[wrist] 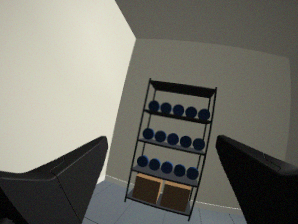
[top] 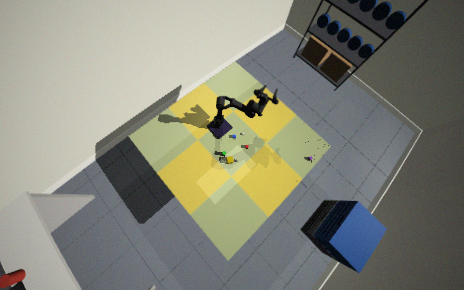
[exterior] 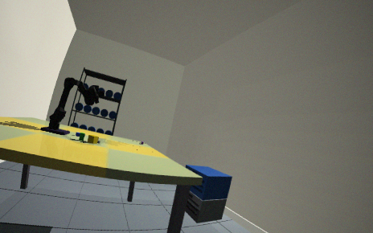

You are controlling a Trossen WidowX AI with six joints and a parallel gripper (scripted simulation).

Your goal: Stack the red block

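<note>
Right now my gripper tip is 15 cm short of the red block, 32 cm to the left of it and 40 cm above it. The rest, counted from my gripper tip: yellow block (14 cm ahead, 51 cm to the right, 39 cm below); blue block (1 cm ahead, 34 cm to the right, 40 cm below); purple block (60 cm ahead, 3 cm to the left, 40 cm below).
</note>
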